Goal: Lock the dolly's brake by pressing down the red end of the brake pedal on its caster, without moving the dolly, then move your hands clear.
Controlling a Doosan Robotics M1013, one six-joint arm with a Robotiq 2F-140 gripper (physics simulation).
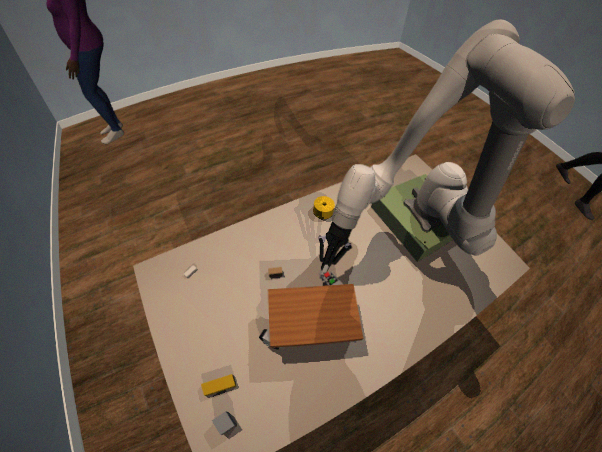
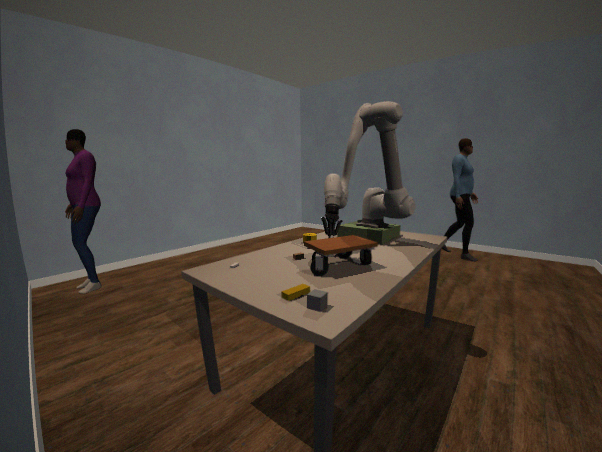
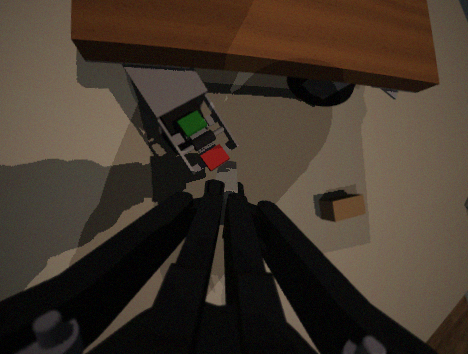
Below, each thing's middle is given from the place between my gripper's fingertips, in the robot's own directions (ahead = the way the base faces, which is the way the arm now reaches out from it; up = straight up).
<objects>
My gripper is now 70 mm to the right of the grey caster bracket (image 3: pixel 159 90), 30 mm past it and 10 mm above it. From my hand the other things lie so: brown block (image 3: pixel 342 207) (150 mm ahead, 100 mm to the right, 40 mm below); dolly (image 1: pixel 302 316) (150 mm to the left, 110 mm ahead).
</objects>
